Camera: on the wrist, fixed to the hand. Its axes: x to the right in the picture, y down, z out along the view.
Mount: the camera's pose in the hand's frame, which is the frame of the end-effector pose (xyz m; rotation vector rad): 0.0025 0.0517 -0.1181 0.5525 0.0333 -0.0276
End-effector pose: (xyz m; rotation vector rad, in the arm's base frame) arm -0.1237 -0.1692 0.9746 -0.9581 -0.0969 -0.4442
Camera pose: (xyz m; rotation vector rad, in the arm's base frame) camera -0.1138 -0.2400 0.8673 -0.4067 -0.1916 -0.4277
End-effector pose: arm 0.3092 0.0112 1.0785 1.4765 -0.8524 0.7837
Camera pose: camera 0.2665 0.1271 1.1154 1.9451 -0.6108 1.0753
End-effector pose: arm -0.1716 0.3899 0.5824 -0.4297 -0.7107 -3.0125
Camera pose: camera -0.2008 0.2916 0.5042 -0.3410 -1.4847 -2.6646
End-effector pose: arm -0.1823 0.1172 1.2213 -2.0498 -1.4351 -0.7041
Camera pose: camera -0.1457 0.0230 1.3014 -1.5836 -1.4428 -0.2992
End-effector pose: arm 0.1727 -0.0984 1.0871 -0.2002 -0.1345 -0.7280
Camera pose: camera 0.2154 -0.0892 0.9658 0.3412 -0.3007 -0.6957
